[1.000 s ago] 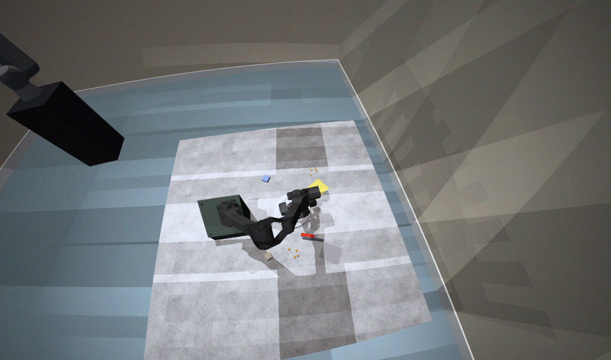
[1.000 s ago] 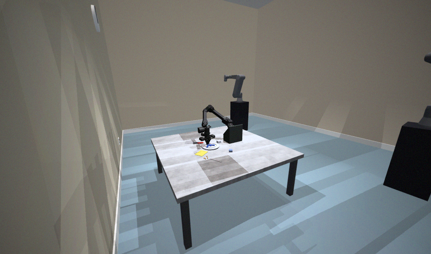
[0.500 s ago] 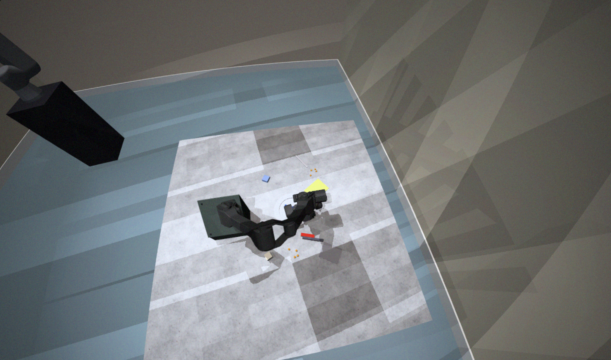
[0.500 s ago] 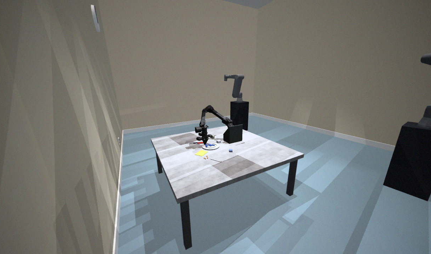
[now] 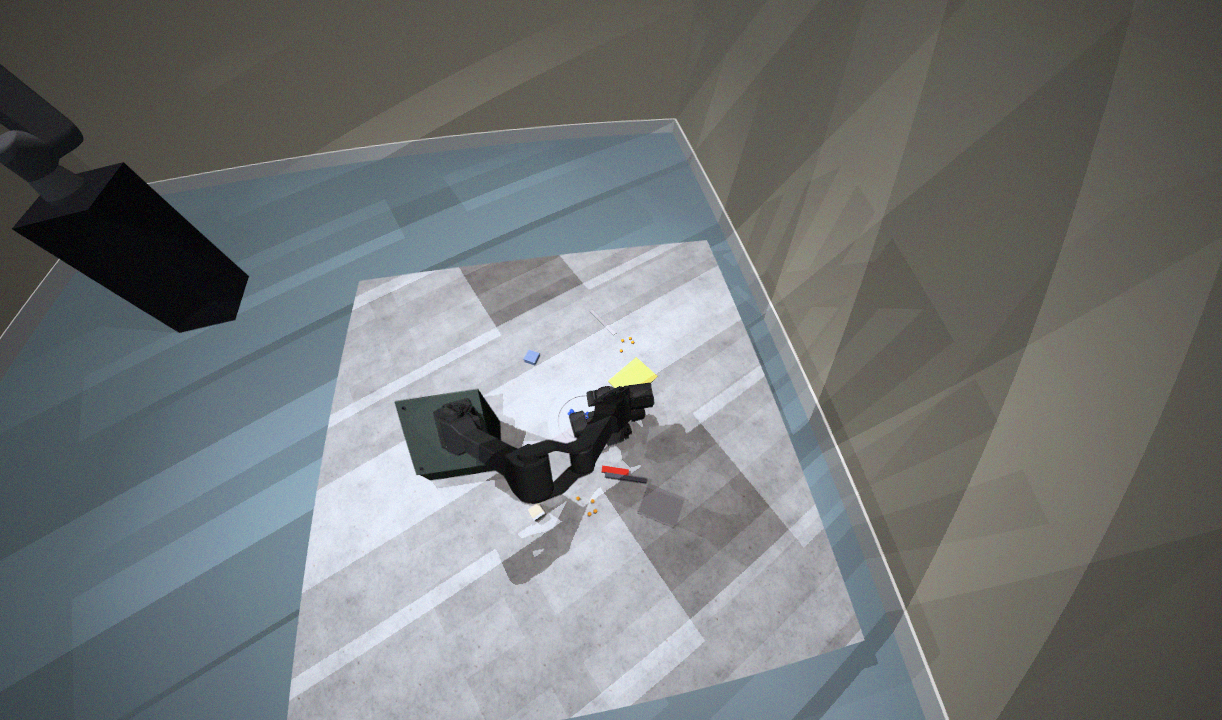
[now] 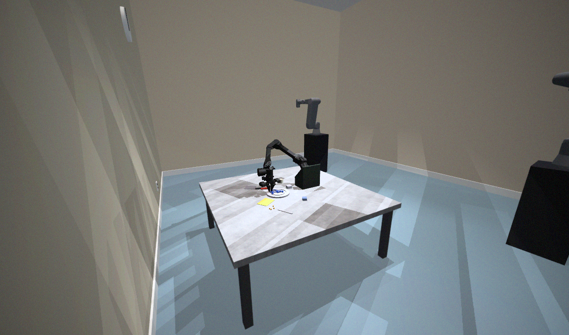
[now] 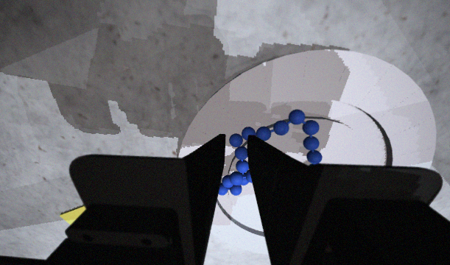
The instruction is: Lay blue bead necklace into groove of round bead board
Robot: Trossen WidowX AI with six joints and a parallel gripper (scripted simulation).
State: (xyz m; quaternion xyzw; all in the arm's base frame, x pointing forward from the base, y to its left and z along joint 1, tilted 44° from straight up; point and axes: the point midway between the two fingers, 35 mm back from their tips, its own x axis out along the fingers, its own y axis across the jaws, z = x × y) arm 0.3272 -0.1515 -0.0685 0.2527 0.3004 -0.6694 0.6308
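The round white bead board lies 5 cm behind my gripper tip, 4 cm to the left of it and 1 cm below it. Also, from my gripper tip: grey square (8 cm ahead, 23 cm to the right, 2 cm below); yellow sheet (11 cm ahead, 13 cm to the left, 2 cm below); grey tool (13 cm to the right, 1 cm below).
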